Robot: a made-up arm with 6 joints.
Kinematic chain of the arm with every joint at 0, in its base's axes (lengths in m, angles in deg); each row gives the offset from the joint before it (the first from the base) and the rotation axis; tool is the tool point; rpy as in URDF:
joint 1: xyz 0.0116 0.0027 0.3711 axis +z
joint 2: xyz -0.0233 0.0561 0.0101 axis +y
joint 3: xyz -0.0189 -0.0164 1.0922 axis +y
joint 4: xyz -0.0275 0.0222 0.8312 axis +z
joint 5: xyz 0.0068 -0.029 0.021 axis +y
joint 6: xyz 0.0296 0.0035 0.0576 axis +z
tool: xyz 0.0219 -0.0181 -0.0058 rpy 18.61 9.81 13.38
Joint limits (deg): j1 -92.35..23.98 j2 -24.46..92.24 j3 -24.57..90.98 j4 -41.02..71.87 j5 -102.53..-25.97 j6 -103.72..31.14
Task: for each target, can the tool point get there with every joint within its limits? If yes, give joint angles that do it. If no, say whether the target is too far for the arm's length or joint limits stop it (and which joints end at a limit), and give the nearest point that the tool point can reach.
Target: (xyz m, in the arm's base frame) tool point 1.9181 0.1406 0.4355
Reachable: yes | joints 4.03 76.89 30.13 9.53 -76.78 -37.62
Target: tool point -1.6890 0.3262 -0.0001
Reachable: no: joint limits stop it (at a limit: joint 2, joint 3, joint 4, joint 5) | nearest point -1.1730 0.2280 1.8570 | short by 1.930 m
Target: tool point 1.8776 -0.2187 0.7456
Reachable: yes | joints -6.70 67.94 27.03 61.43 -95.92 4.32
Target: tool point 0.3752 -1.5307 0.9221
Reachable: yes | joints -76.91 44.07 63.97 40.08 -55.41 -91.07
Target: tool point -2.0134 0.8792 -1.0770
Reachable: no: too far | nearest point -0.0341 -1.0102 -0.5212 | short by 2.792 m
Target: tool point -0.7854 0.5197 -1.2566
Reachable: no: joint limits stop it (at a limit: joint 1, joint 2, joint 3, joint 4, joint 5) | nearest point 0.8880 0.4766 -0.5610 | short by 1.813 m
